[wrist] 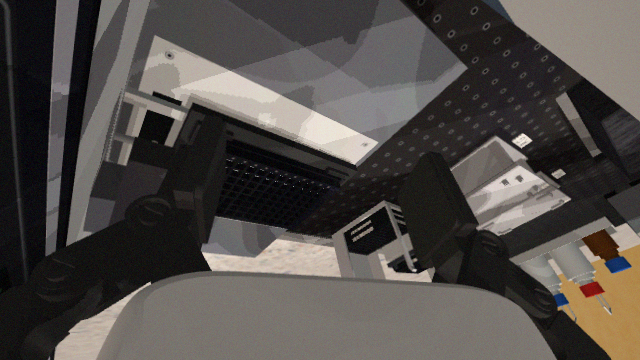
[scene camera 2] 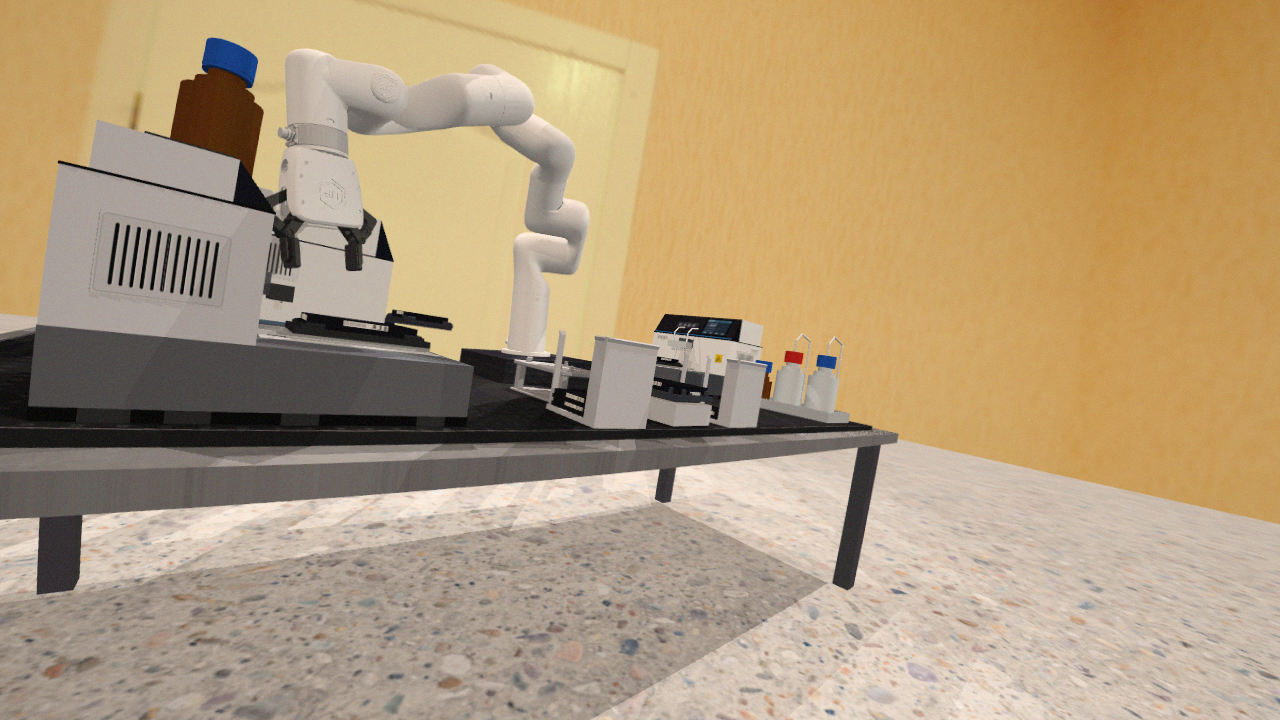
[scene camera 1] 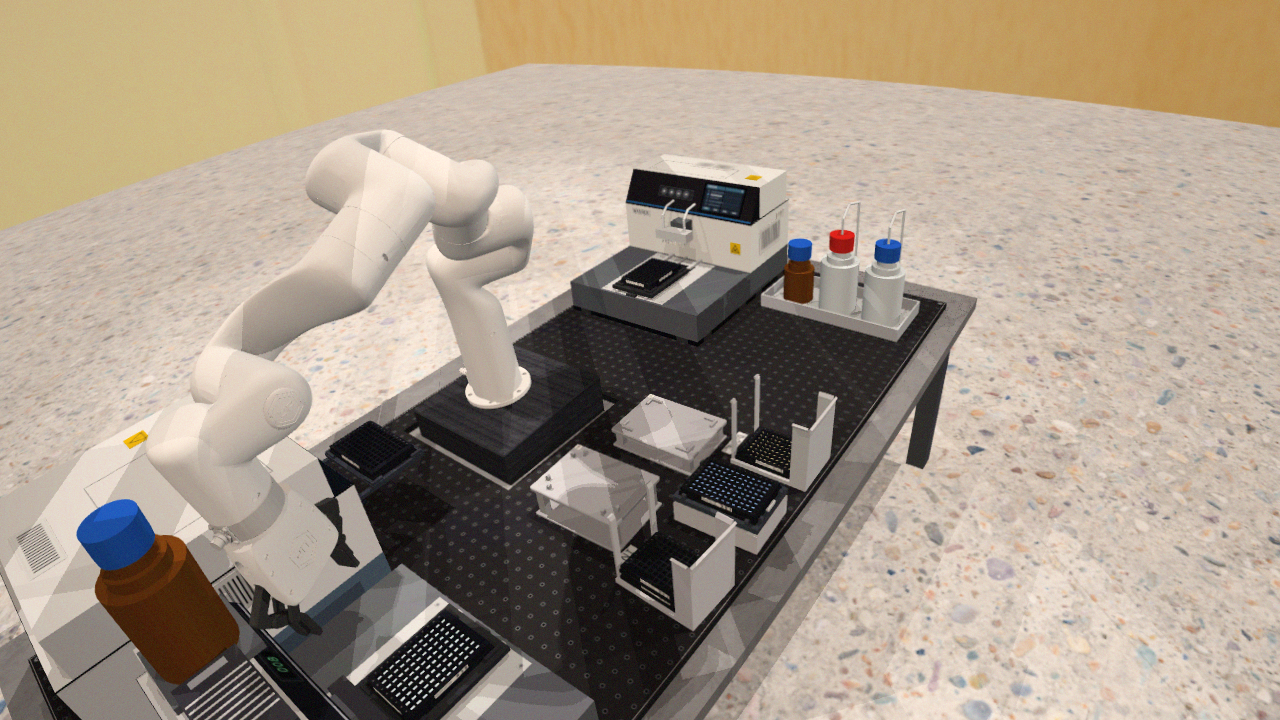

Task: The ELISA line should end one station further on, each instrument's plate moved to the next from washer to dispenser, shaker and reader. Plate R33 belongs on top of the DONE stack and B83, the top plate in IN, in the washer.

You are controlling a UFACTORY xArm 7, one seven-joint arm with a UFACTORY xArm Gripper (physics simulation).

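Places are measured from the arm's base along level axes (x down, y ahead, z right), in metres.
Pixels of known places: gripper, fingertip midpoint: [wrist: 323, 160] [scene camera 2: 324, 269] [scene camera 1: 331, 596]; arm's base, origin of the base link: [scene camera 2: 525, 354] [scene camera 1: 498, 388].
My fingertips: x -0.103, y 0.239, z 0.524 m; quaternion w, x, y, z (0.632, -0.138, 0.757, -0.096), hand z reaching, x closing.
Observation:
For each thing: its top centre in the pictures, then the offset to it from my fingertips. "spot": a spot on its surface instead.
- black plate with pale wells, middle of its top: [wrist: 259, 197] [scene camera 1: 427, 660] [scene camera 2: 359, 320] dx +0.064, dy +0.118, dz -0.025 m
- black plate, middle of its top: [scene camera 1: 370, 445] [scene camera 2: 419, 313] dx +0.041, dy -0.246, dz -0.240 m
- plate with bluish wells, middle of its top: [scene camera 1: 730, 485] [scene camera 2: 666, 381] [wrist: 428, 262] dx +0.092, dy +0.270, dz -0.484 m
- far rack, surface spot: [scene camera 1: 814, 438] spot: dx +0.064, dy +0.352, dz -0.609 m
- amber bottle, surface spot: [scene camera 1: 165, 608] [scene camera 2: 216, 102] spot: dx -0.167, dy +0.043, dz +0.150 m
- tray, surface spot: [scene camera 1: 810, 312] spot: dx +0.145, dy +0.150, dz -1.118 m
My gripper [scene camera 1: 327, 591] [scene camera 2: 322, 266] [wrist: 323, 160] is open and empty, well above the front left instrument's deck. A black plate with pale wells [scene camera 1: 429, 664] [scene camera 2: 358, 326] [wrist: 280, 192] sits on that deck. Another black plate [scene camera 1: 371, 449] [scene camera 2: 420, 318] lies on a tray beside the rear left instrument. A plate with bluish wells [scene camera 1: 732, 488] sits on a white block between two racks. The near rack [scene camera 1: 709, 573] [scene camera 2: 620, 383] and the far rack [scene camera 1: 814, 438] [scene camera 2: 741, 394] hold black plates. A plate [scene camera 1: 653, 274] lies on the far instrument. Plate names are unreadable.
An amber bottle [scene camera 1: 165, 608] [scene camera 2: 217, 114] stands tall on the front left instrument. Two pale raised platforms [scene camera 1: 595, 488] [scene camera 1: 669, 428] stand mid-table. The far instrument [scene camera 1: 702, 214] stands near a tray [scene camera 1: 810, 312] of several bottles. The arm's black base [scene camera 1: 510, 429] is nearby.

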